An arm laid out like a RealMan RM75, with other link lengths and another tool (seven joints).
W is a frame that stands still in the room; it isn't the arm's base.
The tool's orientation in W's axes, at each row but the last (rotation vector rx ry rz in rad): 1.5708 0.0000 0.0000; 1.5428 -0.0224 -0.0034; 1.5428 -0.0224 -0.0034; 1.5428 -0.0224 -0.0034; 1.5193 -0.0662 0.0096; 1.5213 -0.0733 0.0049; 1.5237 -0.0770 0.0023; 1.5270 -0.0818 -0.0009; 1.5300 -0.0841 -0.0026; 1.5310 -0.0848 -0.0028; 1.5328 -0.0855 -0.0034; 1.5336 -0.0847 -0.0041; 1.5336 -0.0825 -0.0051
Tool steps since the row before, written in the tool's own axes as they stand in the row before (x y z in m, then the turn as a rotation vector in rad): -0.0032 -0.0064 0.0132 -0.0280 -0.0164 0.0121; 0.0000 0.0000 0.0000 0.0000 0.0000 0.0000; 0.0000 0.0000 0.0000 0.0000 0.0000 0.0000; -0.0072 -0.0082 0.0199 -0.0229 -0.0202 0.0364; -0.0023 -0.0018 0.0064 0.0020 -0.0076 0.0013; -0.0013 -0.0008 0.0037 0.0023 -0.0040 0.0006; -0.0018 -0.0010 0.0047 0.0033 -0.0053 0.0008; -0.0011 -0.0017 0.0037 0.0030 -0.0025 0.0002; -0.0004 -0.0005 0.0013 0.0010 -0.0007 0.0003; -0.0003 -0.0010 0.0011 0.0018 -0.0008 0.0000; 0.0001 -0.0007 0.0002 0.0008 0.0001 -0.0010; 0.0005 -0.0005 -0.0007 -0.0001 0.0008 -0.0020; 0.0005 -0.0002 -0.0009 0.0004 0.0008 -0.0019
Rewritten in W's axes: -0.0032 -0.0132 -0.0064 -0.0280 -0.0121 -0.0164; 0.0000 0.0000 0.0000 0.0000 0.0000 0.0000; 0.0000 0.0000 0.0000 0.0000 0.0000 0.0000; -0.0074 -0.0200 -0.0077 -0.0233 -0.0366 -0.0195; -0.0024 -0.0064 -0.0016 0.0023 -0.0018 -0.0074; -0.0014 -0.0037 -0.0007 0.0025 -0.0009 -0.0038; -0.0020 -0.0047 -0.0009 0.0035 -0.0012 -0.0051; -0.0012 -0.0037 -0.0016 0.0031 -0.0005 -0.0023; -0.0004 -0.0013 -0.0005 0.0010 -0.0004 -0.0006; -0.0003 -0.0011 -0.0010 0.0018 -0.0001 -0.0007; 0.0001 -0.0002 -0.0007 0.0009 0.0010 0.0001; 0.0006 0.0007 -0.0005 0.0000 0.0020 0.0007; 0.0006 0.0009 -0.0002 0.0005 0.0019 0.0008
